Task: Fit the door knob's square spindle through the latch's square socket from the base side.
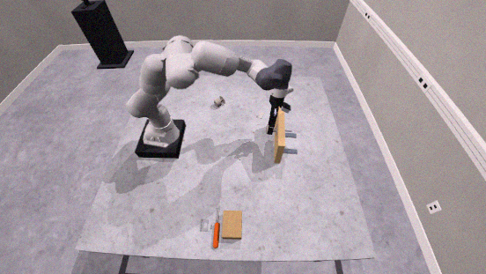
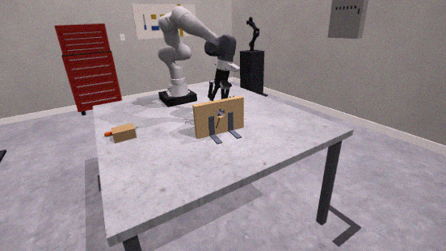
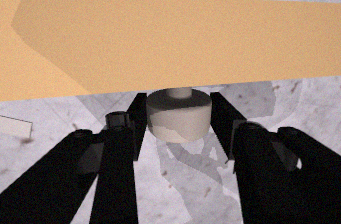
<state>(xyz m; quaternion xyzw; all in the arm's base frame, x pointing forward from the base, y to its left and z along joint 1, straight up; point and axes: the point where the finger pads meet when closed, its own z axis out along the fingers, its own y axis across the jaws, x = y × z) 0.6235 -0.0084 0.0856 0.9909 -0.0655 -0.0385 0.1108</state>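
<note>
Now: the latch socket 60 mm ahead of my hand, 20 mm below it and 10 mm to the right of it. Round my hand: wooden block 500 mm to the right, 220 mm behind, 120 mm below; then upright wooden panel 60 mm ahead, 40 mm below, 10 mm to the right; then pale chip 210 mm to the left, 150 mm below, 30 mm behind.
</note>
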